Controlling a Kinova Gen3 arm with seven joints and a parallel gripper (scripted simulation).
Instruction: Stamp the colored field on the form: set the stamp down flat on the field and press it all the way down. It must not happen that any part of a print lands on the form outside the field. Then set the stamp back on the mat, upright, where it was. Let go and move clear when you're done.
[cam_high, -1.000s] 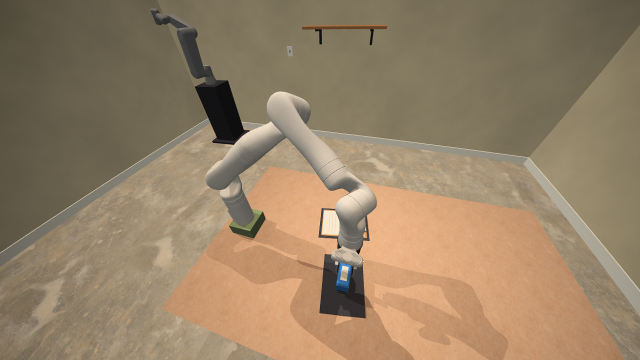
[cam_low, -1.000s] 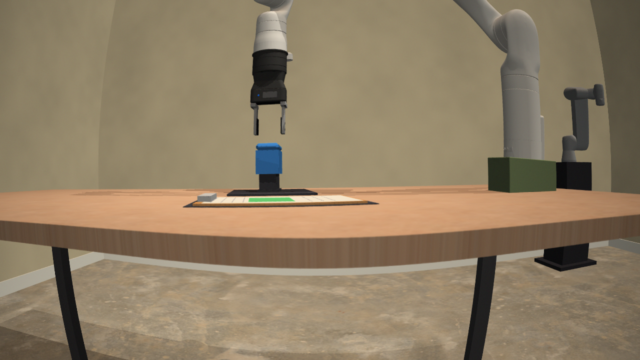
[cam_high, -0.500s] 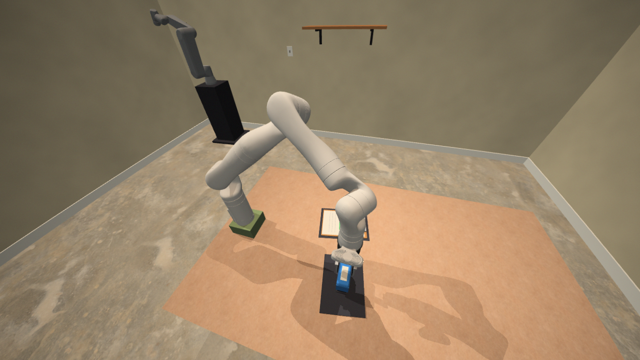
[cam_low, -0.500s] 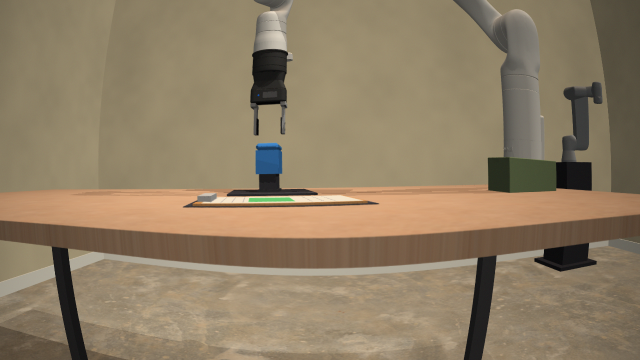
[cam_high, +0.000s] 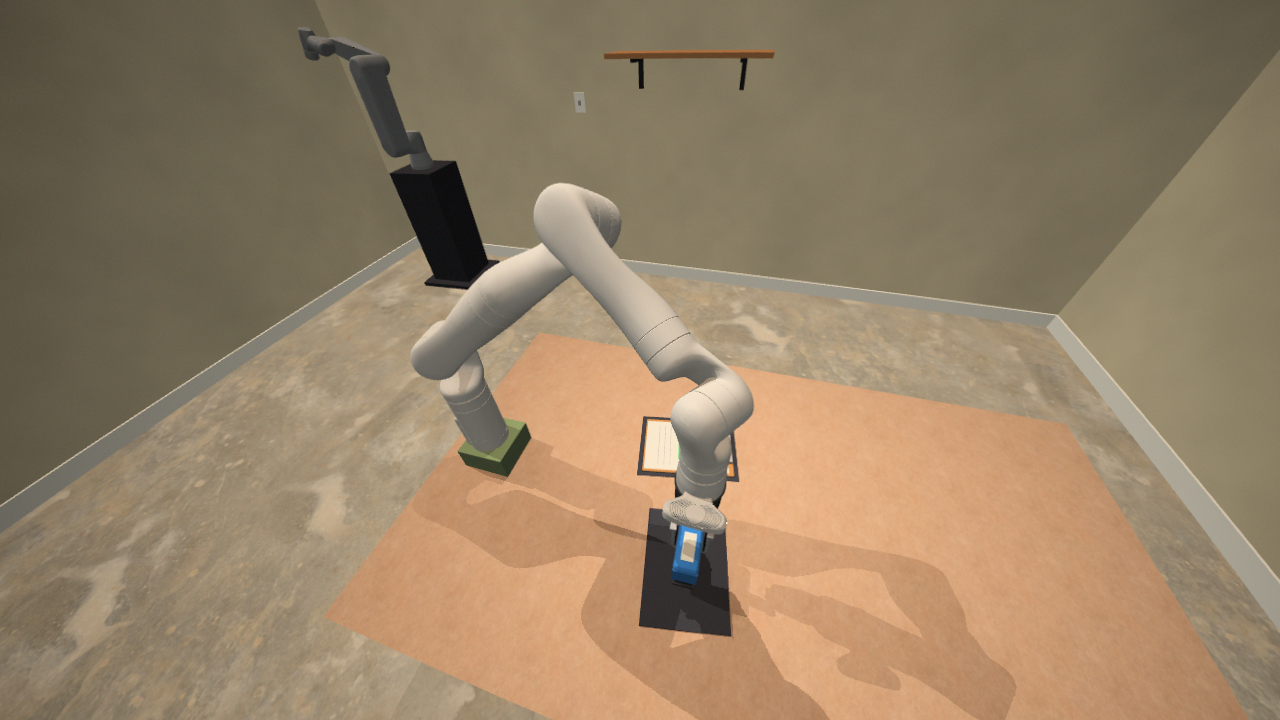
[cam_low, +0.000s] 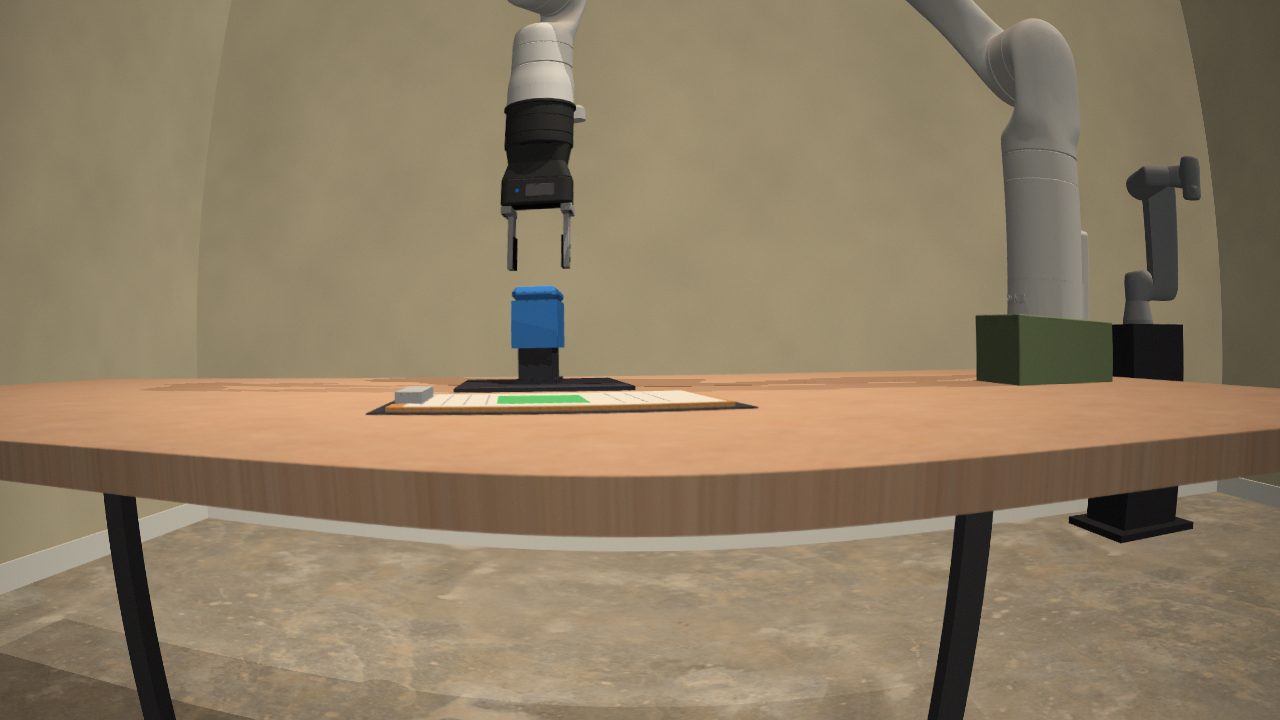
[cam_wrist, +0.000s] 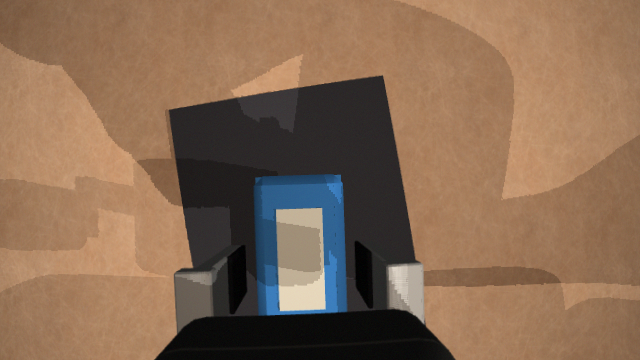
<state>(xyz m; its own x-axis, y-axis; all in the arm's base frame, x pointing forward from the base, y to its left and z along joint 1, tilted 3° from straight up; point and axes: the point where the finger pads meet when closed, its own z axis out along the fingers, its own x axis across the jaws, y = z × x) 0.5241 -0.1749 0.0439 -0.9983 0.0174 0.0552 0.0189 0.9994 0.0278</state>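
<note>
Right now my hand is 9 cm above the blue stamp. Round my hand: form 2 cm behind, 29 cm to the left, 14 cm below; dark mat 14 cm below; black base 12 cm below.
</note>
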